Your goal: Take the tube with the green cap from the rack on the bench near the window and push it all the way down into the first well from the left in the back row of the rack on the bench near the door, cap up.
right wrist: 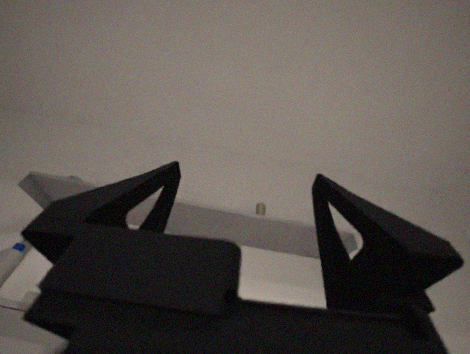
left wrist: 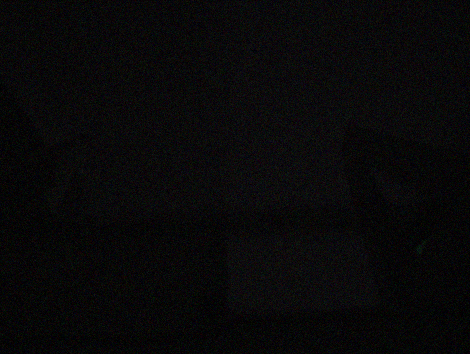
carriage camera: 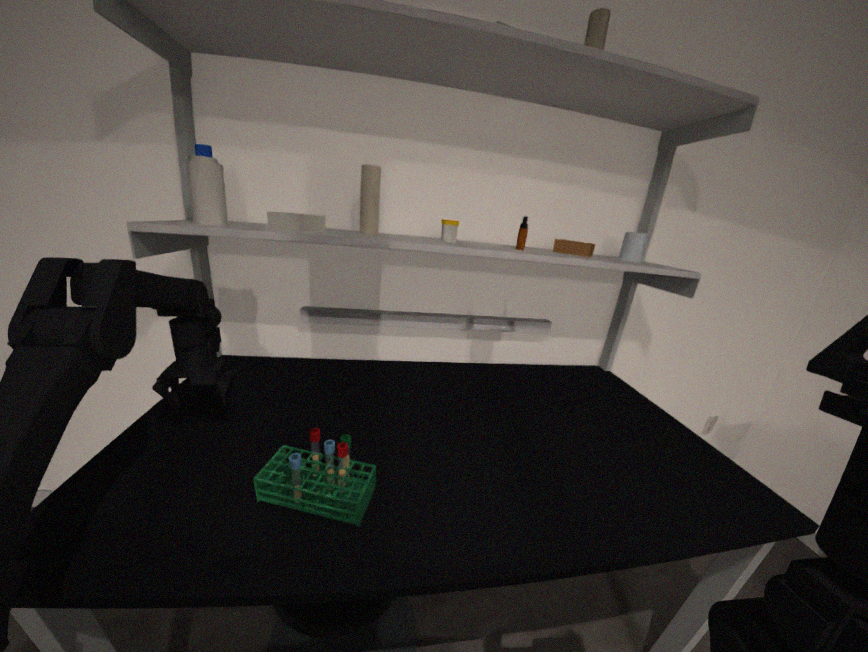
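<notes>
In the carriage camera a green rack stands on the black bench, left of the middle, holding several tubes. The tube with the green cap stands upright at its back right, partly hidden behind a red-capped tube. A second rack does not show. My left gripper is open, low at the bench's left side, behind and left of the rack; its lower part blends into the black. The left wrist view is nearly black, with a faint green spot at right. My right gripper is open and empty, raised at the far right, away from the rack.
Blue-capped tubes and another red-capped tube stand in the rack. Behind the bench, a shelf bears a white bottle, a tan cylinder and a brown bottle. An upper shelf overhangs it.
</notes>
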